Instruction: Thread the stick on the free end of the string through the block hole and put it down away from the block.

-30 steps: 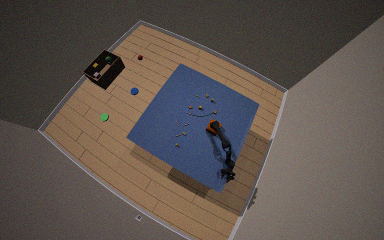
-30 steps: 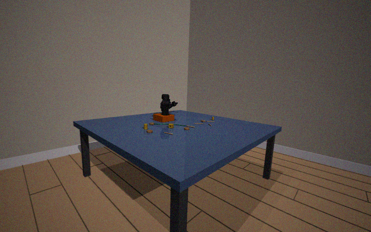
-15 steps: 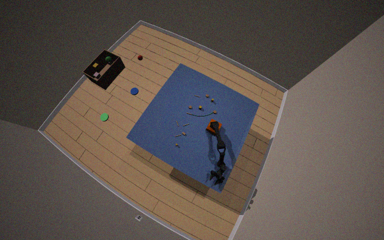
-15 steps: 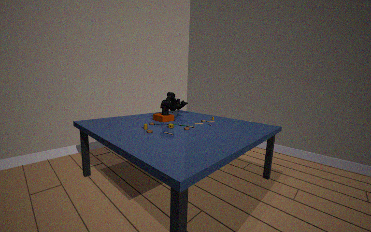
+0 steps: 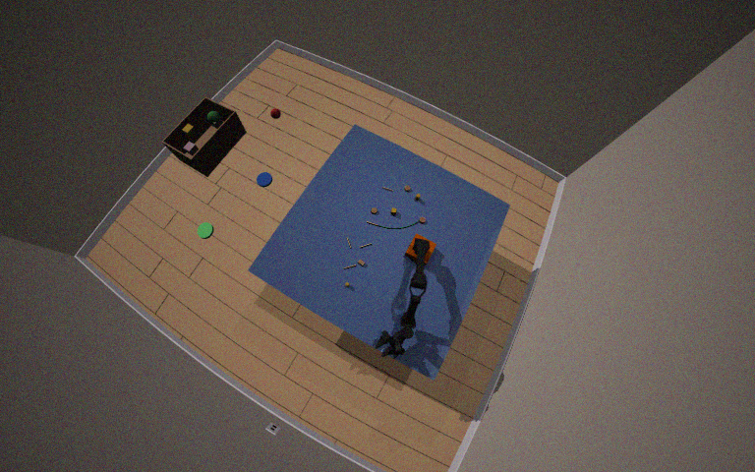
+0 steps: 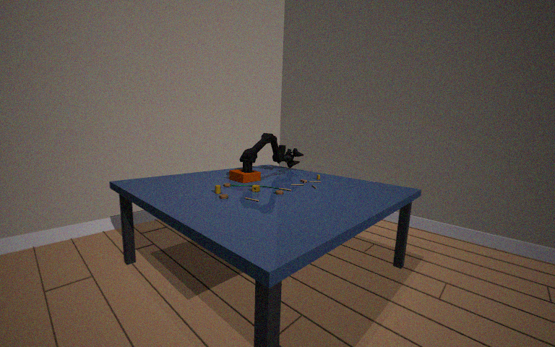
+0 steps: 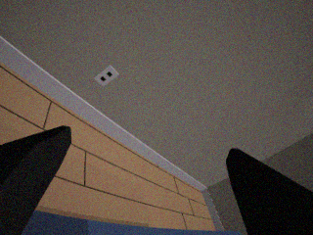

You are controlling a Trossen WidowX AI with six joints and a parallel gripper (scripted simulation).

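Now: the yellow wooden block 760 mm to the right of my gripper tip, 440 mm ahead of it and 80 mm below it. From my gripper tip the other things lie so: thin wooden stick: 610 mm to the right, 490 mm ahead, 90 mm below; yellow cylinder: 940 mm to the right, 380 mm ahead, 80 mm below.
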